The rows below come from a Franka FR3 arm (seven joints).
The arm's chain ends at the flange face. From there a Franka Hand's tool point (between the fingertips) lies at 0.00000 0.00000 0.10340 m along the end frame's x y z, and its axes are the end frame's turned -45 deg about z.
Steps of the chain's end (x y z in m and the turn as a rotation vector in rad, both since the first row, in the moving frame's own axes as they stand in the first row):
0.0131, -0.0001, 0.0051, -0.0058, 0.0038, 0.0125
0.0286, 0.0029, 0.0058, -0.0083, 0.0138, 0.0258
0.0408, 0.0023, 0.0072, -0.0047, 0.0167, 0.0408
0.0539, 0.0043, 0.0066, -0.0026, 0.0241, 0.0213
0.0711, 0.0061, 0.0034, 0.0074, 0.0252, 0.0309
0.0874, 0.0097, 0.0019, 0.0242, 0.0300, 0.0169
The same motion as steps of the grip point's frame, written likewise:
0.0092, 0.0099, 0.0051, -0.0068, -0.0014, 0.0125
0.0186, 0.0239, 0.0058, -0.0156, 0.0039, 0.0258
0.0281, 0.0321, 0.0072, -0.0151, 0.0085, 0.0408
0.0366, 0.0431, 0.0066, -0.0189, 0.0152, 0.0213
0.0483, 0.0559, 0.0034, -0.0126, 0.0231, 0.0309
0.0589, 0.0691, 0.0018, -0.0041, 0.0383, 0.0169

